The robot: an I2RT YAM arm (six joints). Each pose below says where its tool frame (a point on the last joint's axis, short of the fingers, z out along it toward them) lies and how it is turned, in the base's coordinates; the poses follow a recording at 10 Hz.
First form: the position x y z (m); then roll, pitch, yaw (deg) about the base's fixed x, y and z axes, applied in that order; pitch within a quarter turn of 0, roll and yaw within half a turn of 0.
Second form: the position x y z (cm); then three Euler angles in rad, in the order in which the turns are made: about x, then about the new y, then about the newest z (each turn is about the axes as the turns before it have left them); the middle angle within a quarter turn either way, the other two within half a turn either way. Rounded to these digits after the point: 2 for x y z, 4 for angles.
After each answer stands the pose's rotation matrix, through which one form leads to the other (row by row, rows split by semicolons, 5 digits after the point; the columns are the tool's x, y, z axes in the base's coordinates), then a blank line. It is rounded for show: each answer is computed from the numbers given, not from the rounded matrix.
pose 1, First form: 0.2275, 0.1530, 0.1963, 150.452, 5.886, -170.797
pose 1, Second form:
22.75, 15.30, 19.63, -2.6167, 0.0092, 2.9514
-0.98192 -0.18905 0.00919; -0.15909 0.85066 0.50107; -0.10255 0.49055 -0.86536

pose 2, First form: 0.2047, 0.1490, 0.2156, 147.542, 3.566, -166.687
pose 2, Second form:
20.47, 14.90, 21.56, -2.5762, -0.0726, 2.9122
-0.97124 -0.22678 -0.07251; -0.22982 0.81342 0.53434; -0.06220 0.53564 -0.84215

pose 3, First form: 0.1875, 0.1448, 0.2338, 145.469, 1.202, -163.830
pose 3, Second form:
18.75, 14.48, 23.38, -2.5535, -0.1417, 2.8958
-0.96023 -0.24084 -0.14126; -0.27843 0.78792 0.54924; -0.02098 0.56673 -0.82364

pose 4, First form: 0.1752, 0.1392, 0.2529, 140.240, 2.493, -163.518
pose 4, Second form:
17.52, 13.92, 25.29, -2.4602, -0.1500, 2.8914
-0.95800 -0.24478 -0.14939; -0.28345 0.72925 0.62278; -0.04350 0.63897 -0.76800

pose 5, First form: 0.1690, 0.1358, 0.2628, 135.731, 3.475, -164.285
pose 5, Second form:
16.90, 13.58, 26.28, -2.3784, -0.1478, 2.9020
-0.96085 -0.23468 -0.14728; -0.27035 0.67784 0.68369; -0.06061 0.69674 -0.71475

